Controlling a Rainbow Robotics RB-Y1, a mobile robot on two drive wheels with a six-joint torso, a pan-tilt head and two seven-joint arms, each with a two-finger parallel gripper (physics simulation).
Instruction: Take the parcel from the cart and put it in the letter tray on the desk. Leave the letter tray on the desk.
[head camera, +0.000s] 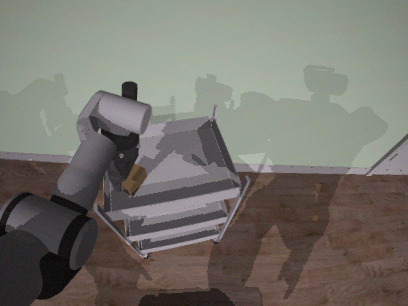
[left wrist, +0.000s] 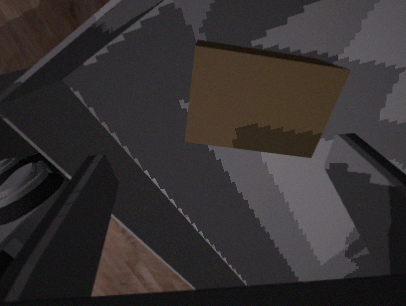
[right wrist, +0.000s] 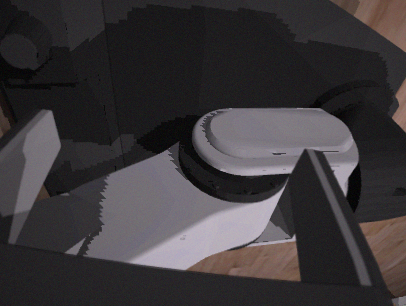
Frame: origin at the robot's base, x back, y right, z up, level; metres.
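Seen in the pictures: left gripper, fingertip midpoint: (head camera: 124, 174) (left wrist: 219, 160); right gripper, fingertip midpoint: (right wrist: 178, 146).
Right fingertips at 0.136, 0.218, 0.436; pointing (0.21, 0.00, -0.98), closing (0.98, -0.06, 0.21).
A point is followed by its place in that frame, as x, y, z.
The brown box-shaped parcel (head camera: 134, 180) @[-0.516, -0.147, 0.714] (left wrist: 265, 102) @[-0.540, -0.167, 0.714] lies in the top tray of the grey cart (head camera: 175, 203) @[-0.433, -0.014, 0.714] (left wrist: 135, 200) @[-0.417, -0.117, 0.704], near the tray's left end in the head view. My left gripper (head camera: 120, 176) @[-0.508, -0.167, 0.762] (left wrist: 219, 160) @[-0.508, -0.167, 0.762] is open over that end of the tray, close beside the parcel in the head view. In the left wrist view the parcel lies beyond the fingertips, not between the fingers. My right gripper (right wrist: 178, 146) @[0.136, 0.218, 0.436] is open and empty, facing parts of the robot's own body. The desk and the letter tray do not show in these views.
The cart has raised rims, two lower shelves and slanting side rails. A pale green wall (head camera: 280, 40) @[-0.993, 0.419, 0.986] stands behind it, with a white baseboard. Wooden floor (head camera: 320, 240) @[-0.399, 0.904, 0.002] surrounds the cart. A white slanted panel (head camera: 395, 159) @[-0.863, 1.731, 0.245] shows at the right edge of the head view.
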